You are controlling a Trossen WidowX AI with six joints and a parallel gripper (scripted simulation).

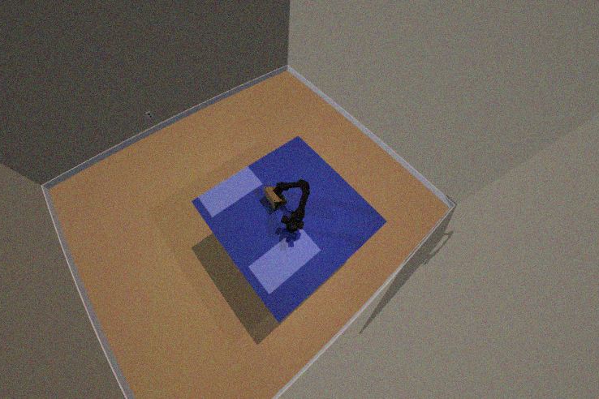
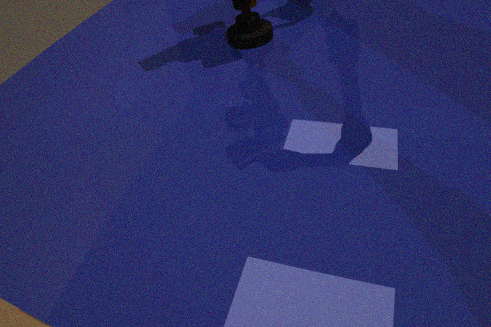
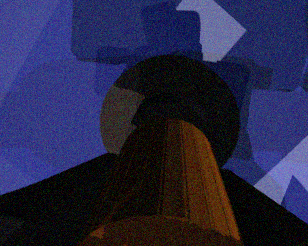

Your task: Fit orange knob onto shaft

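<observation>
My gripper tip is now 40 mm below the orange knob. Also, from my gripper tip: round pedestal (40 mm below).
</observation>
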